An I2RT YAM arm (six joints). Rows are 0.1 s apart.
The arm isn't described. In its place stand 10 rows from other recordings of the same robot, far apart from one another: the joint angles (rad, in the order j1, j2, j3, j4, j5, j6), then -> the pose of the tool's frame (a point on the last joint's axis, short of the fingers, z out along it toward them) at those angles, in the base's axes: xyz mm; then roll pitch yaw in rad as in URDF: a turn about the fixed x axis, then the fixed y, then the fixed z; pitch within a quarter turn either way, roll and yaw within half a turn.
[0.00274 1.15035 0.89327 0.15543 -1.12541 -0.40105] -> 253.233, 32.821, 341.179, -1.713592, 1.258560, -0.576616
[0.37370 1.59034 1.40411 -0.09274 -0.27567 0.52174] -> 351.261, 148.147, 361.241, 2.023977, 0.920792, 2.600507
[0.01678 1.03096 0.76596 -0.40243 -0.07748 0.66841] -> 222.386, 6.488, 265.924, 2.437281, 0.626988, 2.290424
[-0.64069 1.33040 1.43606 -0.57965 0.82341 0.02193] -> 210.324, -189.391, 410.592, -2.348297, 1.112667, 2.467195
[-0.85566 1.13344 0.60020 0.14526 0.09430 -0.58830] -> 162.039, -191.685, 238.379, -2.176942, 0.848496, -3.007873
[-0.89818 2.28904 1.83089 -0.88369 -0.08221 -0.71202] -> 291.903, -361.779, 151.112, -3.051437, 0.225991, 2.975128
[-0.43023 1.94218 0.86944 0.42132 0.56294 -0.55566] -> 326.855, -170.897, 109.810, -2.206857, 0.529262, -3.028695
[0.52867 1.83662 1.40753 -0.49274 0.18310 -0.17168] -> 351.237, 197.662, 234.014, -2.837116, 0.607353, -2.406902
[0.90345 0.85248 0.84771 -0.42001 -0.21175 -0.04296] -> 112.132, 154.399, 326.261, 3.024474, 1.153058, -2.134462
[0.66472 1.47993 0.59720 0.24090 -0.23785 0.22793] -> 219.119, 182.380, 160.246, 2.640855, 0.845665, -2.814347
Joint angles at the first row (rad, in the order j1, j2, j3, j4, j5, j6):
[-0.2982, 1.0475, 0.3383, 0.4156, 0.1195, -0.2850]
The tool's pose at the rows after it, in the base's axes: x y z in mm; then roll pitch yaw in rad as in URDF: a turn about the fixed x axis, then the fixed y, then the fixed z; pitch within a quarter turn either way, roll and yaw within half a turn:
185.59, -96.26, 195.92, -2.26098, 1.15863, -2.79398
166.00, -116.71, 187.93, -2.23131, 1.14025, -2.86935
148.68, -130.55, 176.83, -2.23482, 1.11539, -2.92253
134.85, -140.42, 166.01, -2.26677, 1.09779, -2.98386
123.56, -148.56, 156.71, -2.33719, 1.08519, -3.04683
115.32, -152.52, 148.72, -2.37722, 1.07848, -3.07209
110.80, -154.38, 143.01, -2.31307, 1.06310, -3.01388
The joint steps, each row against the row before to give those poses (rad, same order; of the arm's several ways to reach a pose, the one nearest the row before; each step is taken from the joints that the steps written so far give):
[-0.1612, -0.0490, -0.0376, 0.0226, -0.0072, -0.0104]
[-0.1389, -0.0148, -0.0406, 0.0255, -0.0297, -0.0306]
[-0.1184, 0.0040, -0.0418, 0.0311, -0.0610, -0.0360]
[-0.0957, 0.0210, -0.0327, 0.0317, -0.0587, -0.0236]
[-0.0870, 0.0297, -0.0173, 0.0114, -0.0846, -0.0196]
[-0.0588, 0.0273, -0.0195, 0.0244, -0.0663, -0.0194]
[-0.0286, 0.0348, -0.0242, 0.0711, -0.0191, -0.0376]

